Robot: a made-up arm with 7 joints.
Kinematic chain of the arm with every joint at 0, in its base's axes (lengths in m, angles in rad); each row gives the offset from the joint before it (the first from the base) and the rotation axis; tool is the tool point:
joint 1: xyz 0 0.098 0 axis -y
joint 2: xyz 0 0.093 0 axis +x
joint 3: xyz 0 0 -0.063 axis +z
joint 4: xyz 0 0 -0.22 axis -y
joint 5: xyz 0 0 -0.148 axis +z
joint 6: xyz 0 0 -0.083 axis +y
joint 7: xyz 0 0 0 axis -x
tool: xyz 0 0 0
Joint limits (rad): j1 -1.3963..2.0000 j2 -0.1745..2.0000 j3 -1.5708..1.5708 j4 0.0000..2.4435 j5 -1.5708..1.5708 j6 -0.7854..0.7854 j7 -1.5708..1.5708
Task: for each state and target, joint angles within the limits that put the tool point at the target. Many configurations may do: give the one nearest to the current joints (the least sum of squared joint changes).
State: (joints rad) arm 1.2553 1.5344 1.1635 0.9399 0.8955 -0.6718 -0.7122
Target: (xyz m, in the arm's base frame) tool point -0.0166 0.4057 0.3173
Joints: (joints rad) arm 0.5594 1.9773 0.8343 1.4666 0.8955 -0.6718 -0.7122
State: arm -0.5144 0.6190 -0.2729 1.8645 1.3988 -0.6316 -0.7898
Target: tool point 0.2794 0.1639 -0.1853
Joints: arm 0.2936 0.2075 -0.3569 1.7268 1.3988 -0.6316 -0.7898
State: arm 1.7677 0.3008 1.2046 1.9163 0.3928 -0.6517 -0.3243
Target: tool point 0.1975 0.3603 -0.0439
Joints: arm 1.3521 -0.1729 1.5708 2.0810 0.3928 -0.6517 -0.3243
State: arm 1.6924 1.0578 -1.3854 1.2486 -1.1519 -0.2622 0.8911
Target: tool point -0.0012 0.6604 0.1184
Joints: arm 2.0000 1.6807 -0.7432 0.6892 -1.1519 -0.2622 0.8911
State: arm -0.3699 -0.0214 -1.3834 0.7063 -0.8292 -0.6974 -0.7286
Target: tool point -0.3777 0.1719 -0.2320
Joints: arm -1.0200 0.4297 -1.5708 1.0646 -0.8292 -0.6974 -0.7286
